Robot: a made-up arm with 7 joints. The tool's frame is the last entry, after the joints. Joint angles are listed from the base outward. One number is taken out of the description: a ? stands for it. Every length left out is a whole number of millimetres.
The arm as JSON. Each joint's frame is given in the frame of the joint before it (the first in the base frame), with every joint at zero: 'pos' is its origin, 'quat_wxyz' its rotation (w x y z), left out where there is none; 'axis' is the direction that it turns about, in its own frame. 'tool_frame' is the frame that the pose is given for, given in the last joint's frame.
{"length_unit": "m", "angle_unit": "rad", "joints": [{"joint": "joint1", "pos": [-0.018, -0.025, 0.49], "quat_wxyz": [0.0, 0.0, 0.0, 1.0], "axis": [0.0, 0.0, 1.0]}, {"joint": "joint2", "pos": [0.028, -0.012, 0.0], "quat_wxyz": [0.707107, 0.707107, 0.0, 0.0], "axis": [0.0, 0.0, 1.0]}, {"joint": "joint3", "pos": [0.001, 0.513, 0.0], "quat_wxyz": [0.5, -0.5, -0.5, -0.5], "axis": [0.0, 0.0, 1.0]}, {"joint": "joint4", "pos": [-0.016, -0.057, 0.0], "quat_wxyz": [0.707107, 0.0, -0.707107, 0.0], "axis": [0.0, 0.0, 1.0]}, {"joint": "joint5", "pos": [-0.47, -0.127, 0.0], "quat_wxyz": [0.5, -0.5, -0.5, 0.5], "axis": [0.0, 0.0, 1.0]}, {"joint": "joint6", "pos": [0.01, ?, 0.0], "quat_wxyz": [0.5, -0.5, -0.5, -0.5], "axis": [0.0, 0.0, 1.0]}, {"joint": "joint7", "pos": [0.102, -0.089, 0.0], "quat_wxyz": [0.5, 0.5, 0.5, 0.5], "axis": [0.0, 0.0, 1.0]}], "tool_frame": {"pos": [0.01, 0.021, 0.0], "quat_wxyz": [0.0, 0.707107, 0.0, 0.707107]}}
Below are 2 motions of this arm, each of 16 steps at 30 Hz.
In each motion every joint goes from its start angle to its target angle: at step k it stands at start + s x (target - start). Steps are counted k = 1, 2, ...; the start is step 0. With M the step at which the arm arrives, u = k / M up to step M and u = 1 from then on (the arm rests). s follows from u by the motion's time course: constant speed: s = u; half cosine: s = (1 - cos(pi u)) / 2; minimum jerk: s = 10 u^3 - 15 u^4 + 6 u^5.
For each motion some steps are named. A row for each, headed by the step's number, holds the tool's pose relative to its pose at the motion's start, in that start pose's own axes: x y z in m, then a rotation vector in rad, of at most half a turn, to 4 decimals.
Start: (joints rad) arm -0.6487 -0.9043 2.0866 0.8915 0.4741 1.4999 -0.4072
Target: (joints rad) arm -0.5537 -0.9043 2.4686 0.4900 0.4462 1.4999 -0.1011
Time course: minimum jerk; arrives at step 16
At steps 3, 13, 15, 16:
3: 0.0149 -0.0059 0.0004 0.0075 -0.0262 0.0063
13: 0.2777 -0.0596 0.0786 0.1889 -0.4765 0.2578
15: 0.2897 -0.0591 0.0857 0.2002 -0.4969 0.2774
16: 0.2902 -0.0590 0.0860 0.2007 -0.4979 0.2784

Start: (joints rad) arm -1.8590 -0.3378 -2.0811 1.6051 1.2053 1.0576 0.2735
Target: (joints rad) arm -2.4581 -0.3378 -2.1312 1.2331 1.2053 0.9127 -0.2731
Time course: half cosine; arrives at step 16
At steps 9, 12, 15, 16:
9: -0.2410 0.1494 -0.0818 -0.0730 0.3849 0.0094
12: -0.3435 0.2258 -0.0824 -0.0900 0.5395 0.0343
15: -0.3955 0.2690 -0.0741 -0.0950 0.6186 0.0519
16: -0.3991 0.2721 -0.0733 -0.0952 0.6241 0.0532

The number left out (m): 0.025
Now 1 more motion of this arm.
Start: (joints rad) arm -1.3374 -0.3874 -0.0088 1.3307 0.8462 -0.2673 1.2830
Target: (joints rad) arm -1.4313 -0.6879 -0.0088 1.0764 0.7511 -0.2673 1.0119
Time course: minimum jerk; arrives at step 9
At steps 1, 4, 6, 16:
1: -0.0018 -0.0007 -0.0002 -0.0044 0.0003 -0.0011
4: -0.0636 -0.0196 -0.0078 -0.1515 0.0127 -0.0373
6: -0.1271 -0.0299 -0.0155 -0.3026 0.0301 -0.0721
16: -0.1608 -0.0317 -0.0198 -0.3836 0.0413 -0.0897

